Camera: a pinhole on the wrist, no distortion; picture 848 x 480 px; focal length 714.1 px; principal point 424.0 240.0 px. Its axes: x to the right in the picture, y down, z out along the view. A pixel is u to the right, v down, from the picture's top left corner.
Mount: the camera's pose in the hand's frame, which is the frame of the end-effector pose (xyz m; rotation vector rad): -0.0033 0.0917 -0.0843 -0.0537 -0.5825 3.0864
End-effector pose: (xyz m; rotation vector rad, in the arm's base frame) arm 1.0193 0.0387 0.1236 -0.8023 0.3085 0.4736
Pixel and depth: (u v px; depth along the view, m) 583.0 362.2 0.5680
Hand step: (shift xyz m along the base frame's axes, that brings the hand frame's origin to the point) 0.0141 0.1368 0.4569
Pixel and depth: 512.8 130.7 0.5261
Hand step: -0.0242 0.2834 0.3381
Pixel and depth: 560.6 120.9 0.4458
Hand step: -0.0576 0.2346 0.2799
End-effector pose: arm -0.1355 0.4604 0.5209 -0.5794 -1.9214 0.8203
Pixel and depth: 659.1 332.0 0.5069
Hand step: -0.2435 -0.3375 -0.1149
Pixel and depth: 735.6 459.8 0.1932
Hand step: -0.0229 -0.1078 -0.0529
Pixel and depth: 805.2 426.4 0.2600
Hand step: -0.0502 -0.1850 -0.0812
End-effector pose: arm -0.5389 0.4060 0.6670 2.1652 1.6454 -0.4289
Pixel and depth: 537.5 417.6 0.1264
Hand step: 0.0084 -0.0373 -0.0040
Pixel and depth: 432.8 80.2 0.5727
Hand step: -0.0104 -0.2626 -0.4208
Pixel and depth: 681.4 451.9 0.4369
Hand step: -0.2294 -0.2320 -0.1786
